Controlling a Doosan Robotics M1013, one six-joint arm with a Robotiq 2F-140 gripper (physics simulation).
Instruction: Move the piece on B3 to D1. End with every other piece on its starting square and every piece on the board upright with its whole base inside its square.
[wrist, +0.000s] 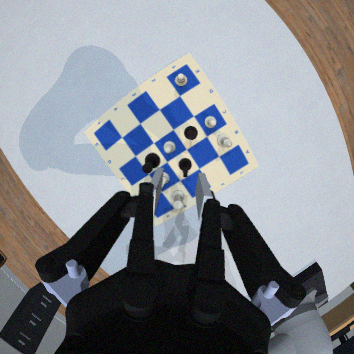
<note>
In view: my gripper (179, 180) and a chessboard (158, 110).
</note>
